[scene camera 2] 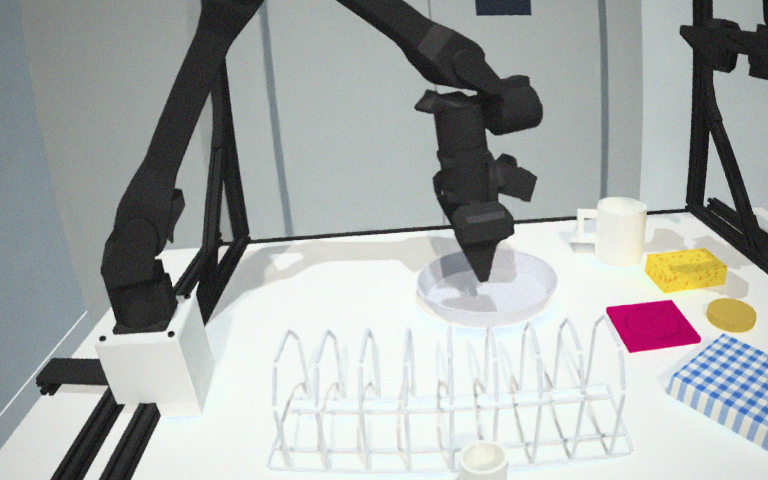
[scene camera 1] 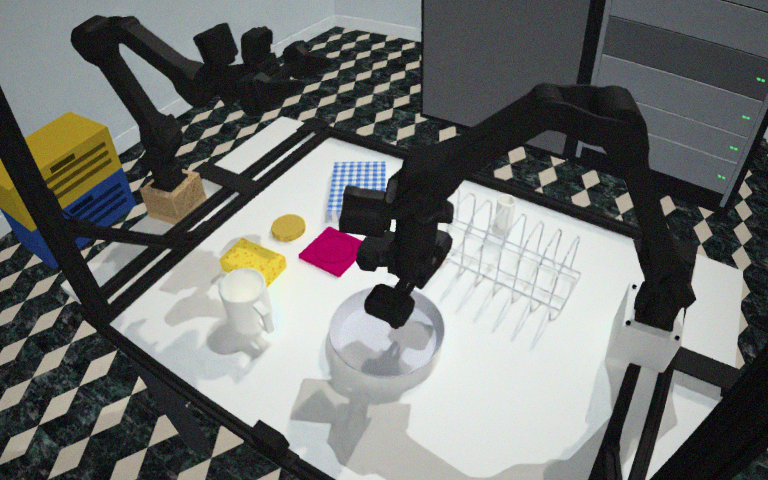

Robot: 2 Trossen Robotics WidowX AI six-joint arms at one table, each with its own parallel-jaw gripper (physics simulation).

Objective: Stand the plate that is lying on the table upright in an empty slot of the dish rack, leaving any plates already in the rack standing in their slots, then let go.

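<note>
A pale lavender plate with a raised rim lies flat on the table. My right gripper points down over the plate and is open, with nothing between its fingers. In scene camera 2 its fingers line up one behind the other, and I cannot tell whether the tips touch the plate. The wire dish rack stands apart from the plate, and no plate stands in its slots. My left gripper is open, empty and raised far from the plate; part of it shows at the upper right of scene camera 2.
A white mug, a yellow sponge, a magenta square, a mustard disc and a blue checked block lie beyond the plate. A small white cup stands beside the rack.
</note>
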